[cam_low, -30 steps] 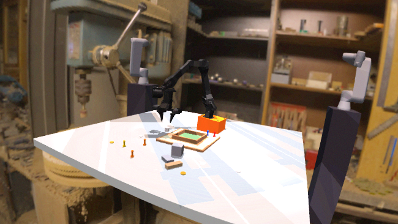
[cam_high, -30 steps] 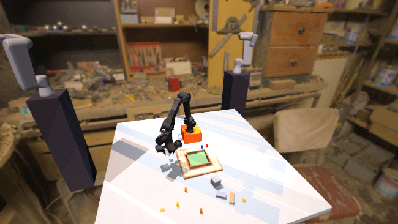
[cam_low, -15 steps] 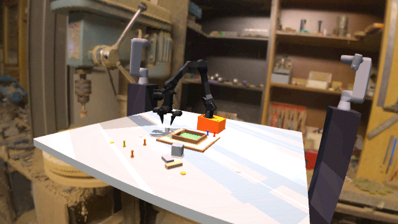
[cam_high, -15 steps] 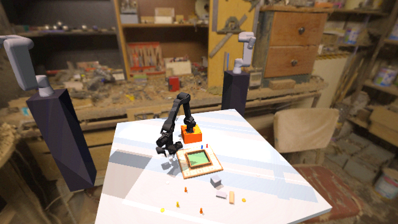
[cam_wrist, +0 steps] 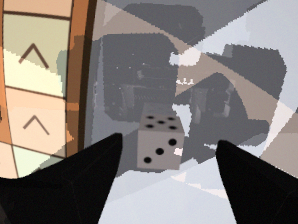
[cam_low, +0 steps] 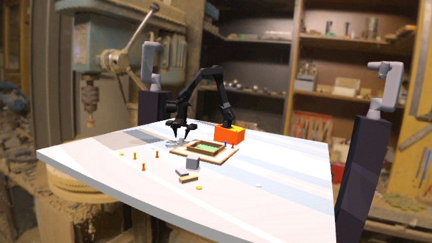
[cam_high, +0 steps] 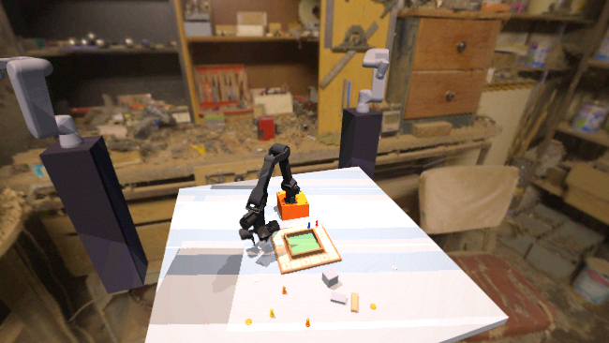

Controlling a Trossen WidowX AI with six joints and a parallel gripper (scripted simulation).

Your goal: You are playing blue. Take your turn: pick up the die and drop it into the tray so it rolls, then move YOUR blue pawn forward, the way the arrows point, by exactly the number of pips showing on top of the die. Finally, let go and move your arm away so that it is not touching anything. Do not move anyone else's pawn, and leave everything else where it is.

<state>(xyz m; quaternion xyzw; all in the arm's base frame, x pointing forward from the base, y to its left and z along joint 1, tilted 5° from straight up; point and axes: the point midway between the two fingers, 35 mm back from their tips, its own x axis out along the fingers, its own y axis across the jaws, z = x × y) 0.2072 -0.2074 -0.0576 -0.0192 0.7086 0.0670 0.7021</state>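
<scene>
Now: gripper tip 1 cm to the right of the die and 1 cm above it. From my gripper tip the other things lie so: green tray floor: 20 cm to the left, 6 cm ahead, 1 cm below; then red pawn: 31 cm to the left, 5 cm behind, 1 cm above; then blue pawn: 27 cm to the left, 5 cm behind, 1 cm above.
</scene>
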